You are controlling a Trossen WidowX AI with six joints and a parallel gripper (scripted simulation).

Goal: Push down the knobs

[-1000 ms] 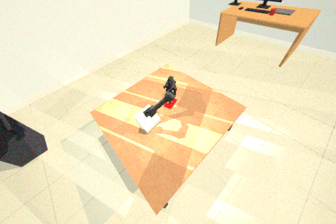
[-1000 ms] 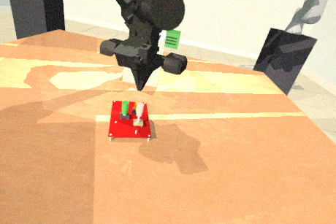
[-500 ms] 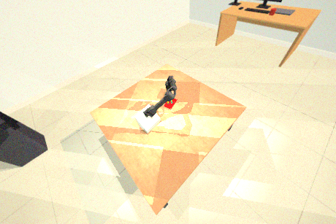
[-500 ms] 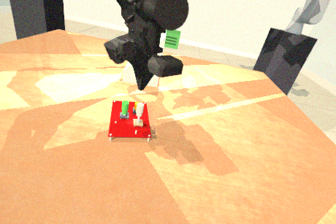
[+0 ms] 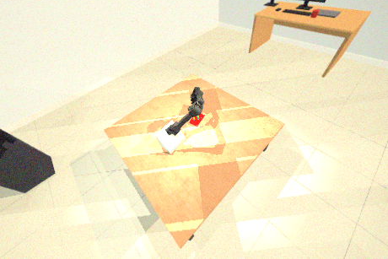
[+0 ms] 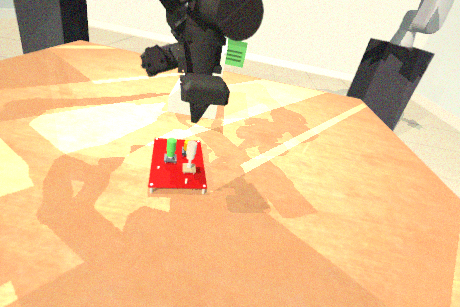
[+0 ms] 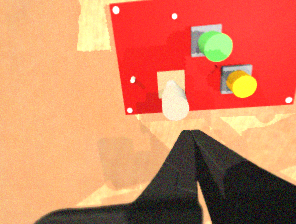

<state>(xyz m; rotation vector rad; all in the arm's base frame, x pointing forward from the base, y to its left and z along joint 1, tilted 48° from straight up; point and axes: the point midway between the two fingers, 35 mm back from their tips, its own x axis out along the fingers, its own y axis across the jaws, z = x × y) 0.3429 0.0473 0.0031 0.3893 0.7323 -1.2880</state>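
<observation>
Now: the cream knob 6 cm below my gripper tip. Round my gripper tip: green knob (2 cm behind, 4 cm to the right, 7 cm below).
</observation>
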